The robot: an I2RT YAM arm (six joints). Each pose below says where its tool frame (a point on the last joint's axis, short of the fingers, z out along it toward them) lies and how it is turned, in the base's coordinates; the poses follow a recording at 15 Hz.
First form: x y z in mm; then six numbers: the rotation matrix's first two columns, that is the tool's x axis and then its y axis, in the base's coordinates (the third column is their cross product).
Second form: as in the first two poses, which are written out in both.
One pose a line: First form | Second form
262 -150 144 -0.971 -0.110 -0.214 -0.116 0.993 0.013 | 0.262 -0.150 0.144 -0.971 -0.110 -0.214 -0.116 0.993 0.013
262 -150 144 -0.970 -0.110 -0.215 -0.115 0.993 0.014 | 0.262 -0.150 0.144 -0.970 -0.110 -0.215 -0.115 0.993 0.014
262 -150 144 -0.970 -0.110 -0.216 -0.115 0.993 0.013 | 0.262 -0.150 0.144 -0.970 -0.110 -0.216 -0.115 0.993 0.013
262 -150 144 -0.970 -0.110 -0.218 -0.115 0.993 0.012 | 0.262 -0.150 0.144 -0.970 -0.110 -0.218 -0.115 0.993 0.012
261 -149 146 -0.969 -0.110 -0.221 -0.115 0.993 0.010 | 0.261 -0.149 0.146 -0.969 -0.110 -0.221 -0.115 0.993 0.010
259 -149 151 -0.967 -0.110 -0.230 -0.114 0.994 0.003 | 0.259 -0.149 0.151 -0.967 -0.110 -0.230 -0.114 0.994 0.003
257 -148 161 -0.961 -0.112 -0.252 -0.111 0.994 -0.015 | 0.257 -0.148 0.161 -0.961 -0.112 -0.252 -0.111 0.994 -0.015
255 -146 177 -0.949 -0.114 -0.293 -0.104 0.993 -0.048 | 0.255 -0.146 0.177 -0.949 -0.114 -0.293 -0.104 0.993 -0.048
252 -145 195 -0.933 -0.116 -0.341 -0.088 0.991 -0.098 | 0.252 -0.145 0.195 -0.933 -0.116 -0.341 -0.088 0.991 -0.098
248 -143 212 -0.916 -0.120 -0.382 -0.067 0.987 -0.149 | 0.248 -0.143 0.212 -0.916 -0.120 -0.382 -0.067 0.987 -0.149
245 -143 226 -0.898 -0.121 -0.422 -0.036 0.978 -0.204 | 0.245 -0.143 0.226 -0.898 -0.121 -0.422 -0.036 0.978 -0.204
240 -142 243 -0.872 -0.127 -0.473 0.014 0.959 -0.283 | 0.240 -0.142 0.243 -0.872 -0.127 -0.473 0.014 0.959 -0.283
